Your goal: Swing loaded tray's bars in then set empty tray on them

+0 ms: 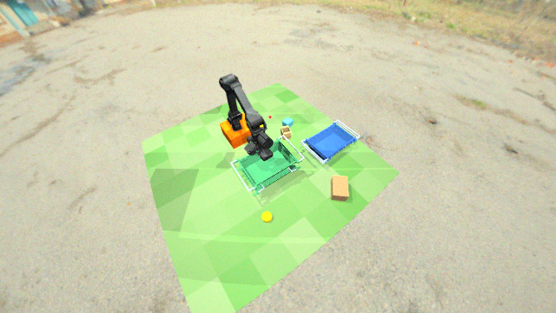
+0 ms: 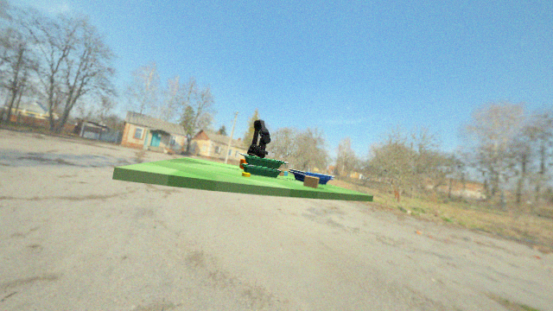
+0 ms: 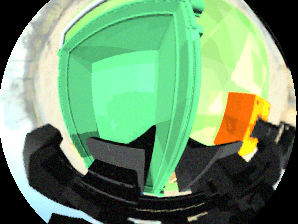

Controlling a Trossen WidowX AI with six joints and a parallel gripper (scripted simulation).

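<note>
My gripper tip is now 70 mm short of the green tray, 30 mm below it and 10 mm to the right of it. From my gripper tip the other things lie so: small box (240 mm to the left, 160 mm behind, 70 mm below); then cyan cube (300 mm to the left, 250 mm behind, 60 mm below).
</note>
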